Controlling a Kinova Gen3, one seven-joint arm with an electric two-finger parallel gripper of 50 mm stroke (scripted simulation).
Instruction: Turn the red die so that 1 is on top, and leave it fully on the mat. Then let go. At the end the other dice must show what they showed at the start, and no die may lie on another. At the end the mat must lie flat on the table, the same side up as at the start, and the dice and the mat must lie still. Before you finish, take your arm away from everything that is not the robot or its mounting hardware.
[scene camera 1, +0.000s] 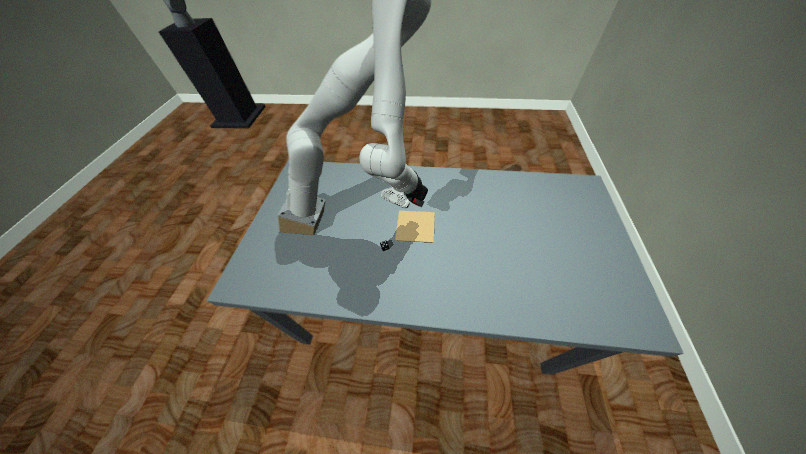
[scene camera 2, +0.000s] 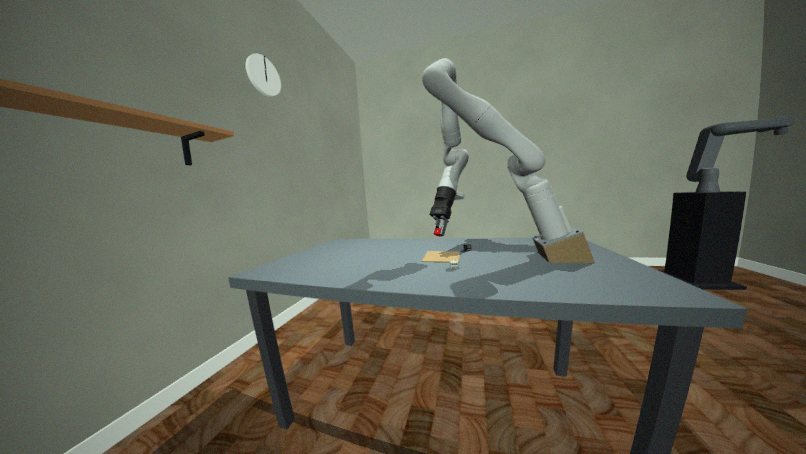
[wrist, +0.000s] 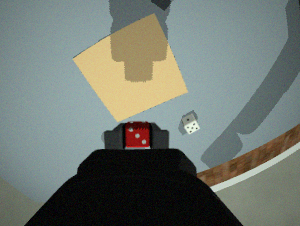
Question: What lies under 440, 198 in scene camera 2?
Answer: My gripper.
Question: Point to my gripper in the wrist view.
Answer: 137, 132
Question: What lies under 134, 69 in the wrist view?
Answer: A tan mat.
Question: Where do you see a tan mat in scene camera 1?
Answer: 414, 226
